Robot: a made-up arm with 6 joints.
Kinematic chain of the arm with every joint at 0, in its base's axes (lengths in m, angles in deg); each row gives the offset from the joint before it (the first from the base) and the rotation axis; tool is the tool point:
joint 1: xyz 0 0 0.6 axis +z
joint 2: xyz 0.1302 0 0 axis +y
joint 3: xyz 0 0 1.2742 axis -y
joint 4: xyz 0 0 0.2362 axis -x
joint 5: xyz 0.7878 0 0 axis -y
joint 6: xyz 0.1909 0 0 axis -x
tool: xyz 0 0 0
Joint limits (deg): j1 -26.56..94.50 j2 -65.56..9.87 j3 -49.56..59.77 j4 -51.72..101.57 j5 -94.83..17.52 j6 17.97..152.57
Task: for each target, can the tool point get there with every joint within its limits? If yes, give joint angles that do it. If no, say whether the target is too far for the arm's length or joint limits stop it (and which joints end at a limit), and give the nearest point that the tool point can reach.
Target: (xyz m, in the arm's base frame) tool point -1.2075 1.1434 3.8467
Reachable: no: too far | nearest point -0.8177 0.4483 2.6030 | short by 1.477 m
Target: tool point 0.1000 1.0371 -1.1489
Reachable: no: joint limits stop it (at a limit: joint 2, joint 3) | nearest point 0.0921 0.9552 1.1064 | short by 2.257 m
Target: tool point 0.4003 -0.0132 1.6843
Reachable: yes | joints -12.39 -26.13 -34.68 -22.92 -78.91 52.27
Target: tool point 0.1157 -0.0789 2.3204
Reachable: yes | joints 4.50 -28.33 12.41 28.23 -76.30 93.60
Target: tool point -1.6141 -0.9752 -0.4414
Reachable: no: joint limits stop it (at a limit: joint 2, joint 3, joint 4, joint 5) | nearest point -1.4637 -0.8843 1.5981 | short by 2.047 m
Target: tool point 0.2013 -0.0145 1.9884
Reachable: yes | joints -8.59 -35.39 -16.51 -5.38 -61.60 108.58
